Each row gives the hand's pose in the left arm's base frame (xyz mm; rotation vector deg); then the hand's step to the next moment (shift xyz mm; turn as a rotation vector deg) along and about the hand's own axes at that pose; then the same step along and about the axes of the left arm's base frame.
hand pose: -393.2 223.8 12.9 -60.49 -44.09 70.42
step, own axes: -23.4 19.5 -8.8 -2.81 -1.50 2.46
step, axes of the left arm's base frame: -3.7 -24.7 -19.6 -2.27 -2.22 2.47
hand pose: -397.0 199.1 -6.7 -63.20 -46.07 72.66
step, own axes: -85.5 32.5 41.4 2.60 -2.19 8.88
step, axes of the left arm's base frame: -63.0 -77.6 -8.9 -7.15 4.33 4.53
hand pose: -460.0 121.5 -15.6 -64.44 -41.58 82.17
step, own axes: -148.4 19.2 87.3 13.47 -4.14 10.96
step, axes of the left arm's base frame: -98.6 -133.8 49.0 -7.53 15.56 4.46
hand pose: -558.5 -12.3 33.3 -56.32 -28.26 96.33
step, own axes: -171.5 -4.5 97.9 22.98 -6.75 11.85
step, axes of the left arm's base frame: -61.9 -143.1 121.3 -7.50 25.41 3.46
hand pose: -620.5 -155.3 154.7 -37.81 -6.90 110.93
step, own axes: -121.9 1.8 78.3 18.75 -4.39 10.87
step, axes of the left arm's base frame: -2.7 -90.4 113.2 -7.62 20.47 3.43
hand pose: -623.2 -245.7 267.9 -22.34 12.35 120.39
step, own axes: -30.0 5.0 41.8 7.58 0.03 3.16
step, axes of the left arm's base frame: 2.6 -13.7 49.8 -4.38 6.95 0.23
